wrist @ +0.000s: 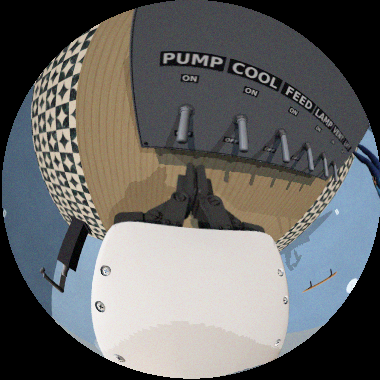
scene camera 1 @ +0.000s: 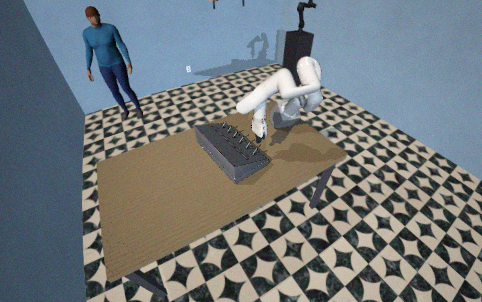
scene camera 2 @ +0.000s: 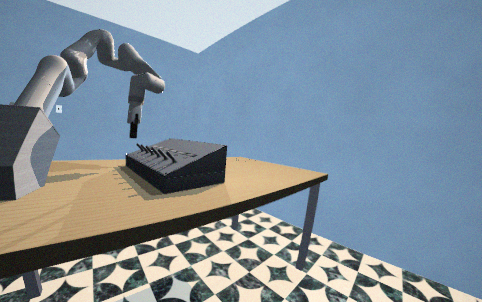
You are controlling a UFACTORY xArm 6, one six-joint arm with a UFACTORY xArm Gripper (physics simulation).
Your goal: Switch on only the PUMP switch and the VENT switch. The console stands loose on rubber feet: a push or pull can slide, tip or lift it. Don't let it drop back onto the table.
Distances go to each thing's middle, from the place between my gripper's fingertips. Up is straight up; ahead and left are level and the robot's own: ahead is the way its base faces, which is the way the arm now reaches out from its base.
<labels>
The dark grey console (scene camera 2: 197, 164) is 15 cm ahead of my hand, 14 cm to the right of it and 7 cm below it.
</labels>
